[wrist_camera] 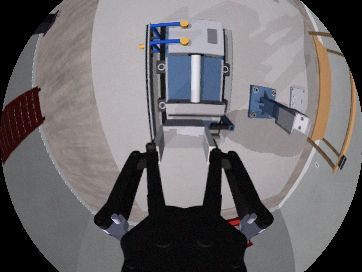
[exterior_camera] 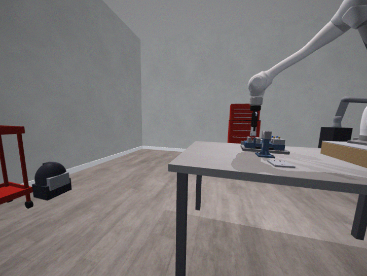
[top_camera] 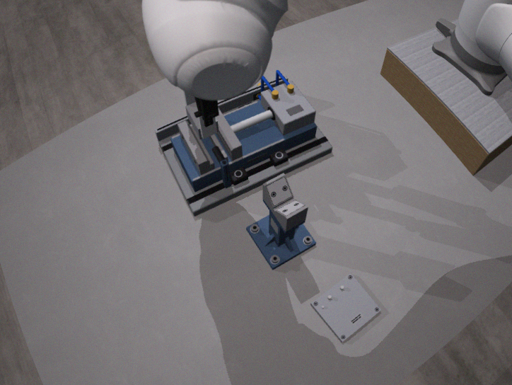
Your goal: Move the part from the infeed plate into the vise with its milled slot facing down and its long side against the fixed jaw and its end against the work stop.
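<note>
The part lies 30 mm below my hand. From my hand the other things lie so: work stop: 70 mm to the left, 50 mm below, 10 mm ahead; then moving jaw: 70 mm below, 30 mm to the left, 30 mm behind; then fixed jaw: 70 mm below, 30 mm ahead, 10 mm to the left.
</note>
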